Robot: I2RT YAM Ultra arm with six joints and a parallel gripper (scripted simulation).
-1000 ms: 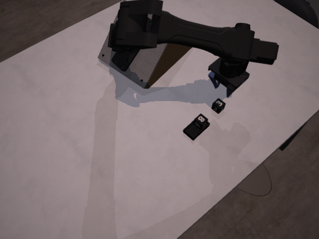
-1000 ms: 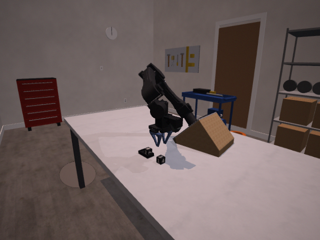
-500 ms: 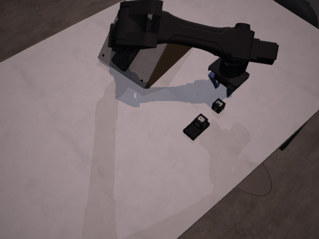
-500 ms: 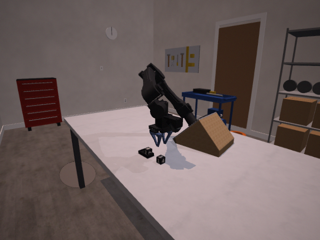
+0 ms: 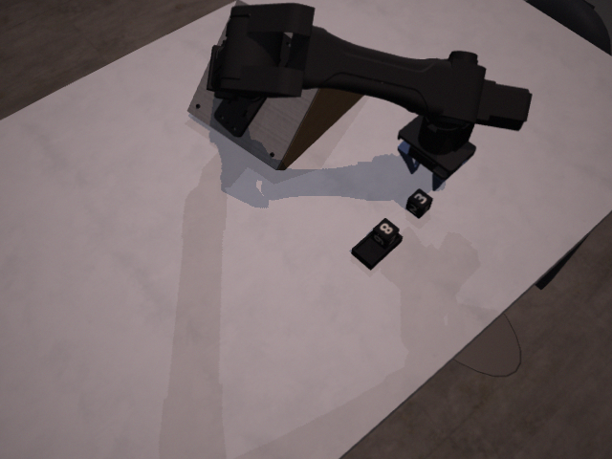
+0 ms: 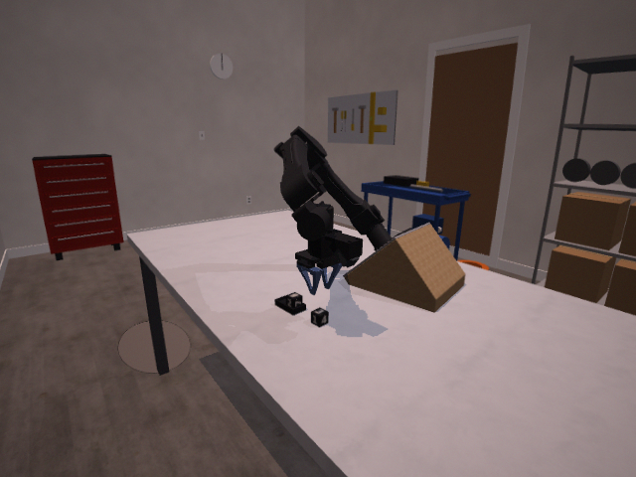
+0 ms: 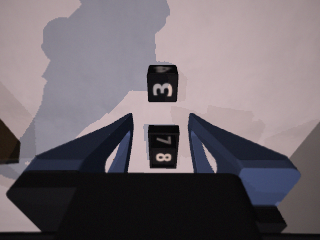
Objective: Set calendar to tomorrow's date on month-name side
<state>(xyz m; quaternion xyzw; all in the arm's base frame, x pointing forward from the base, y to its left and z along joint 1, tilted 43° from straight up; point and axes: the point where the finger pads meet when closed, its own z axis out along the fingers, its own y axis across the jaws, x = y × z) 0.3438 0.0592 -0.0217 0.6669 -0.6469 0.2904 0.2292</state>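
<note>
Right now the black cube is 8 cm below my hand. Also, from my hand: black tray: 11 cm to the right, 8 cm below.
</note>
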